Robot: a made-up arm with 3 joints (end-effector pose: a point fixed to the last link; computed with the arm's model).
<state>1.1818 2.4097 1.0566</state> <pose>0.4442 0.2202 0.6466 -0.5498 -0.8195 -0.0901 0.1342</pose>
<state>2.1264 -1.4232 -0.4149</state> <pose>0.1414 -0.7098 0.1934 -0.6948 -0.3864 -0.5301 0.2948</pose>
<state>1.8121 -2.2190 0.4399</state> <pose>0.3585 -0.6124 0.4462 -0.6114 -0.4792 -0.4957 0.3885</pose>
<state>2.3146 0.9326 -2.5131</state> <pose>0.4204 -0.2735 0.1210 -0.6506 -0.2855 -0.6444 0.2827</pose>
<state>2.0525 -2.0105 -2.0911</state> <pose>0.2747 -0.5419 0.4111 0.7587 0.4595 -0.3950 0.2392</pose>
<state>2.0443 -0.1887 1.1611</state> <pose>0.4215 -0.2619 -0.1268 0.3987 0.2437 -0.7544 0.4611</pose>
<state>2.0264 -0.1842 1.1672</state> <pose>0.4270 -0.2524 -0.1259 0.4005 0.2497 -0.7481 0.4665</pose>
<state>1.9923 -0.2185 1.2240</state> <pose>0.4312 -0.2469 -0.1237 0.4044 0.2619 -0.7355 0.4763</pose>
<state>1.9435 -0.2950 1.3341</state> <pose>0.4341 -0.2476 -0.1187 0.4100 0.2799 -0.7169 0.4895</pose>
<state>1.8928 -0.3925 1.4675</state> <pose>0.4366 -0.2540 -0.1100 0.4154 0.2993 -0.6969 0.5022</pose>
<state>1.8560 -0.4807 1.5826</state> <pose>0.4380 -0.2637 -0.0998 0.4190 0.3138 -0.6820 0.5107</pose>
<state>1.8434 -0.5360 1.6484</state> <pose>0.4367 -0.2745 -0.0927 0.4206 0.3191 -0.6766 0.5134</pose>
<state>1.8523 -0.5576 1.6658</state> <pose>0.4323 -0.2850 -0.0904 0.4206 0.3162 -0.6797 0.5110</pose>
